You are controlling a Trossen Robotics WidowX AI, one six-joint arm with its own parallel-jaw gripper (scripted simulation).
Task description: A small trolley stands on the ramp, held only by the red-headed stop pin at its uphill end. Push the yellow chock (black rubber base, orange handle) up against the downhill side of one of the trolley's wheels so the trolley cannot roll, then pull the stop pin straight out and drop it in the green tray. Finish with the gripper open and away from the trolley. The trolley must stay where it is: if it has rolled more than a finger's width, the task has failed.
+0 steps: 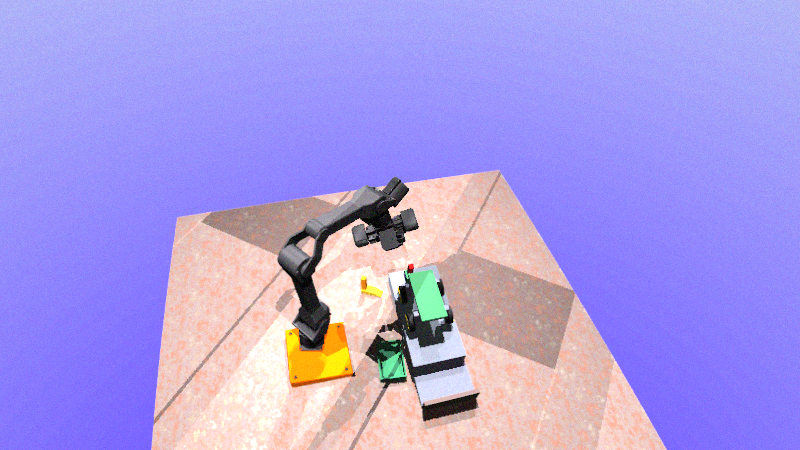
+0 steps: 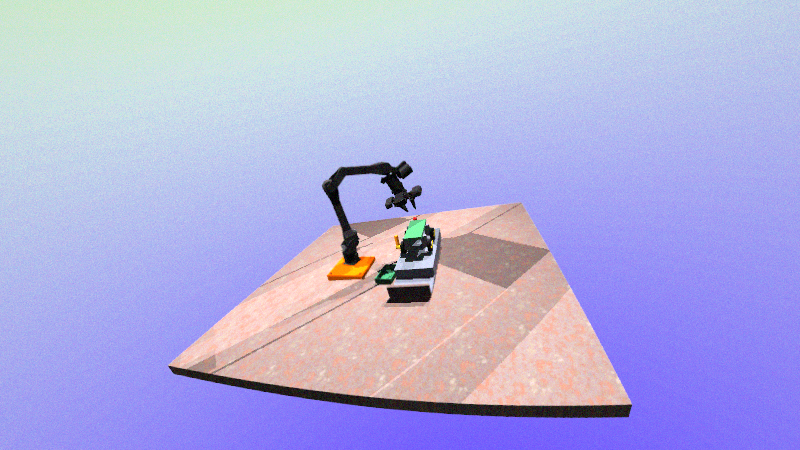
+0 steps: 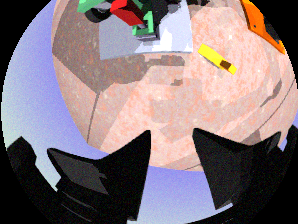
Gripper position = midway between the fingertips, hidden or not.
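Note:
Image 1 shows the gripper (image 1: 390, 238) along with a trolley (image 1: 427, 291), a green tray (image 1: 390, 360), a grey ramp (image 1: 433, 343) and another grey ramp (image 1: 433, 382). In image 2 the trolley (image 2: 416, 228) appears again, while image 3 gives another sight of the gripper (image 3: 172, 133).

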